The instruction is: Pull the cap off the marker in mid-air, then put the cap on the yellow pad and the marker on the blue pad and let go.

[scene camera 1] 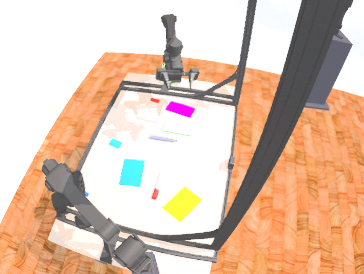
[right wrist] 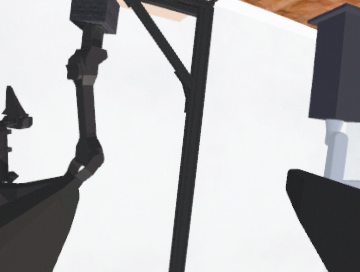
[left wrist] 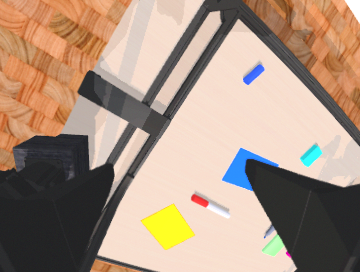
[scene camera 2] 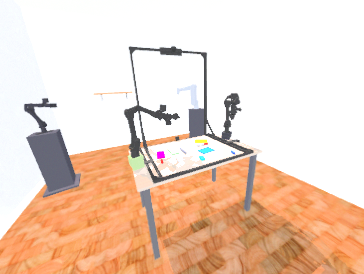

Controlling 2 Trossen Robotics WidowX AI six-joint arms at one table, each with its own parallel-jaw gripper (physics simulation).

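Frame: origin at the left arm's base, x ahead, y up, z right, level; centimetres.
Where they show: left gripper, fingertip midpoint: (left wrist: 180, 167) (scene camera 2: 232, 120); right gripper, fingertip midpoint: (scene camera 1: 179, 89) (right wrist: 183, 183); left arm's base, link origin: (scene camera 1: 142, 264) (right wrist: 93, 27) (left wrist: 45, 174) (scene camera 2: 226, 131); right arm's base, link origin: (scene camera 1: 169, 68) (scene camera 2: 135, 155).
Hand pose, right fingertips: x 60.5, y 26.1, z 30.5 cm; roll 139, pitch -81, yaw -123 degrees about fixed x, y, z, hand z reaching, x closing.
Note:
Things, the pixels of their top centre, and the offset from my right fingertips.
- marker, top centre: (left wrist: 212, 209) (scene camera 1: 158, 184) dz -16.3, dx -22.9, dy -33.1 cm
- yellow pad, top centre: (left wrist: 169, 228) (scene camera 1: 182, 203) (scene camera 2: 201, 141) dz -8.0, dx -34.4, dy -34.9 cm
- blue pad, top centre: (left wrist: 251, 172) (scene camera 1: 131, 172) (scene camera 2: 206, 150) dz -27.2, dx -12.6, dy -34.9 cm
- magenta pad, top centre: (scene camera 1: 180, 108) dz +5.9, dx +21.8, dy -34.1 cm
- small red piece, top centre: (scene camera 1: 154, 99) dz -6.9, dx +32.1, dy -32.8 cm
- grey-blue pen, top centre: (scene camera 1: 163, 137) dz -8.0, dx +2.7, dy -33.0 cm
- cyan piece, top centre: (left wrist: 313, 156) (scene camera 1: 115, 142) dz -33.3, dx +6.4, dy -33.4 cm
- blue piece, top centre: (left wrist: 255, 74) dz -53.0, dx -19.6, dy -32.8 cm
The marker (scene camera 1: 158, 182) (left wrist: 218, 209), a white body with a red cap (scene camera 1: 155, 194) (left wrist: 199, 201) on one end, lies on the table between the two pads. The yellow pad (scene camera 1: 182, 204) (scene camera 2: 201, 141) (left wrist: 167, 227) lies flat beside it, on the cap's side. The blue pad (scene camera 1: 132, 172) (scene camera 2: 206, 150) (left wrist: 236, 172) lies on its other side, partly behind a finger in the left wrist view. My left gripper (left wrist: 180, 167) is open and empty, high above the table. My right gripper (scene camera 1: 178, 87) (right wrist: 183, 183) is open and empty, raised at the far end, away from the marker.
A magenta pad (scene camera 1: 180, 109), a small red piece (scene camera 1: 155, 100), a grey-blue pen (scene camera 1: 163, 139), a cyan piece (scene camera 1: 115, 143) (left wrist: 311, 156) and a blue piece (left wrist: 253, 74) lie on the table. A dark frame (scene camera 2: 205, 90) rises over it.

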